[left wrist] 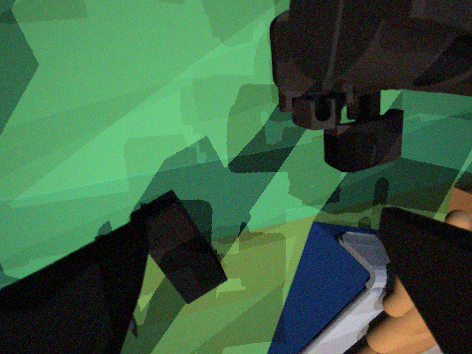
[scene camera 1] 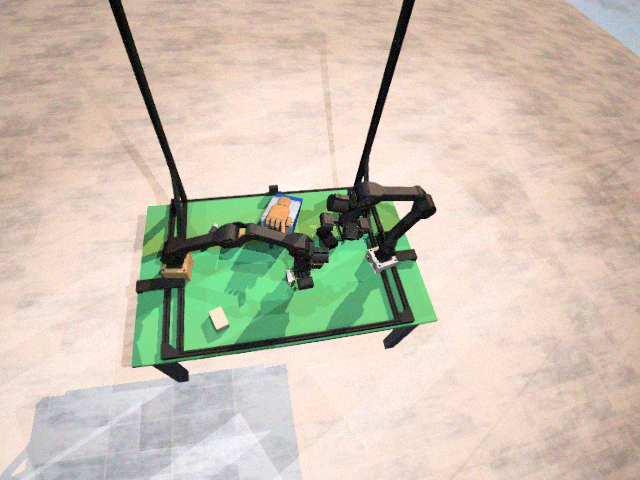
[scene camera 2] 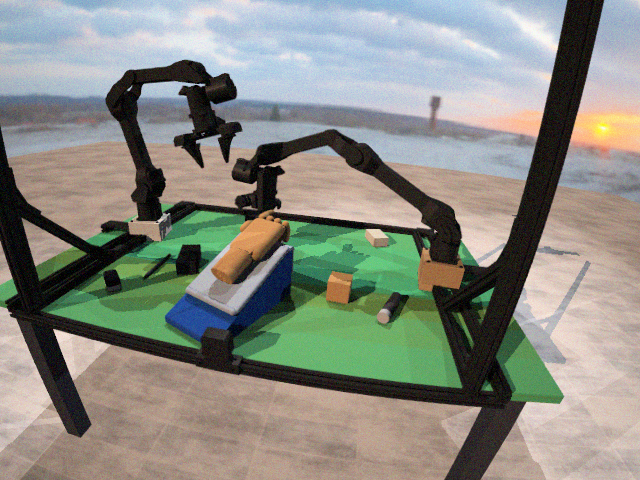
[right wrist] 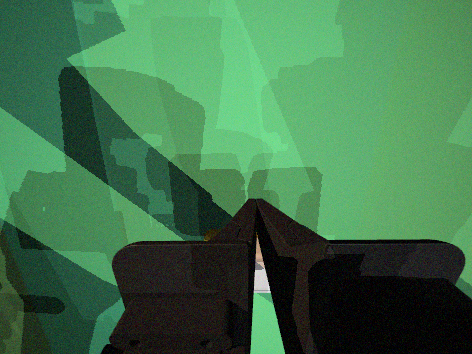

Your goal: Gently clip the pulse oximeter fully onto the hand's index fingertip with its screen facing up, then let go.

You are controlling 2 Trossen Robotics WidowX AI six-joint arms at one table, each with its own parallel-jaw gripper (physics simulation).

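Places are measured from the left arm's base along level axes (x left, y back, z up), in metres.
Pixels of known places: left gripper, fingertip midpoint: (left wrist: 264, 227) (scene camera 1: 335, 235) (scene camera 2: 214, 165); right gripper, fingertip midpoint: (scene camera 1: 302, 276) (right wrist: 254, 205); left arm's base, origin of the base link: (scene camera 1: 383, 255) (scene camera 2: 149, 217); right arm's base, origin of the base link: (scene camera 1: 175, 261) (scene camera 2: 442, 257).
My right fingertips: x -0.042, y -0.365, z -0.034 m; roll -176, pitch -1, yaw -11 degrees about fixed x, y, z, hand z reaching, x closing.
Observation:
Ahead of a thing's pixels: the offset from my right fingertips to its top centre.
The pulse oximeter {dz +0.007, dx -0.018, dy -0.044 m} (scene camera 1: 290, 277) (right wrist: 262, 285) is a small white piece on the green table. It lies beside and below my right gripper (right wrist: 256, 200), whose fingers hide most of it in the right wrist view; its screen cannot be made out. The right fingers are shut with nothing between them. In scene camera 2 their tips are hidden behind the hand. The orange hand (scene camera 1: 280, 211) (scene camera 2: 258, 238) (left wrist: 402, 332) rests on a sloped grey and blue stand (scene camera 2: 191, 316) (left wrist: 315, 280), palm side unclear. My left gripper (scene camera 2: 214, 163) (left wrist: 264, 227) is open and empty, high above the table.
A black block {dz +0.010, dx -0.150, dy +0.183 m} (scene camera 2: 188, 259) (left wrist: 187, 250), a thin dark stick {dz -0.016, dx -0.177, dy +0.263 m} (scene camera 2: 156, 266) and a small dark block {dz +0.007, dx -0.278, dy +0.333 m} (scene camera 2: 112, 280) lie left of the stand. An orange cube {dz +0.025, dx -0.282, dy -0.199 m} (scene camera 2: 339, 287), a dark cylinder {dz +0.002, dx -0.342, dy -0.305 m} (scene camera 2: 390, 308) and a cream block {dz +0.005, dx +0.058, dy -0.371 m} (scene camera 1: 218, 318) (scene camera 2: 376, 237) lie elsewhere.

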